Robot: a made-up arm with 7 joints. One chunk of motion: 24 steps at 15 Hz.
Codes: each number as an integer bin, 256 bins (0 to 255) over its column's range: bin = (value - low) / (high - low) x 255, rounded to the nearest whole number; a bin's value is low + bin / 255 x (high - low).
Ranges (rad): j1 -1.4..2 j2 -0.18..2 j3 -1.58..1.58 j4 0..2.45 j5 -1.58..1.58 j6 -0.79..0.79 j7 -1.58..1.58
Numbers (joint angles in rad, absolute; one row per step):
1: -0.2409 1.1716 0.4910 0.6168 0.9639 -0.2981 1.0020
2: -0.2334 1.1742 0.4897 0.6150 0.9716 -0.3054 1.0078
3: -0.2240 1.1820 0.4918 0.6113 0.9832 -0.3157 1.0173
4: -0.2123 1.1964 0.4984 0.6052 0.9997 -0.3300 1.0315
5: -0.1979 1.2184 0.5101 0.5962 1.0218 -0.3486 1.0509
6: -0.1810 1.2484 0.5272 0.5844 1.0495 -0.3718 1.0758
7: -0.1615 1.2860 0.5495 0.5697 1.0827 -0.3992 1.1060
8: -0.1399 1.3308 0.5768 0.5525 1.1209 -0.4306 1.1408
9: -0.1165 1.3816 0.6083 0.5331 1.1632 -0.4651 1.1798
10: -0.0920 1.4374 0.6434 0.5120 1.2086 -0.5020 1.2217
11: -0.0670 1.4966 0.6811 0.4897 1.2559 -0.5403 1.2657
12: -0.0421 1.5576 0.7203 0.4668 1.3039 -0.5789 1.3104
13: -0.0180 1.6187 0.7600 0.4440 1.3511 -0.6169 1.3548
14: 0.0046 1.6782 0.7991 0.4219 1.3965 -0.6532 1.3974
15: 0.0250 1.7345 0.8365 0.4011 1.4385 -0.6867 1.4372
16: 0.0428 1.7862 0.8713 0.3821 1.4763 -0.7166 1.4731
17: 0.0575 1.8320 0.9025 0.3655 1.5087 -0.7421 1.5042
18: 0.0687 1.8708 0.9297 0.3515 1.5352 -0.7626 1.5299
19: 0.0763 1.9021 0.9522 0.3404 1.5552 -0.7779 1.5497
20: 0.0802 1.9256 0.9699 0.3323 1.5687 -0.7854 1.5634
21: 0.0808 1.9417 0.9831 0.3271 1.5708 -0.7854 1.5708
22: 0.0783 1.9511 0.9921 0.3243 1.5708 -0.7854 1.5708
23: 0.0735 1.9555 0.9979 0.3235 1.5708 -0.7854 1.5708
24: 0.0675 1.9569 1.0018 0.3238 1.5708 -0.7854 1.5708
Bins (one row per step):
1: 87 158 167 64 205 79 208
2: 87 158 167 64 206 78 209
3: 88 159 167 64 207 77 210
4: 89 161 168 63 208 74 211
5: 90 164 169 62 210 71 212
6: 91 167 170 61 212 67 214
7: 93 171 172 59 215 63 217
8: 95 177 174 58 218 58 220
9: 96 183 177 55 221 52 223
10: 98 189 179 53 225 46 226
11: 100 196 182 51 229 40 230
12: 102 203 186 49 233 34 233
13: 104 210 189 46 237 28 237
14: 105 217 192 44 240 22 240
15: 107 224 195 42 244 17 243
16: 108 230 198 40 247 12 246
17: 109 235 200 38 249 8 249
18: 110 240 203 37 251 4 251
19: 111 244 204 35 253 2 253
20: 111 246 206 35 254 1 254
21: 111 248 207 34 254 1 254
22: 111 249 208 34 254 1 254
23: 111 250 208 34 254 1 254
24: 110 250 208 34 254 1 254

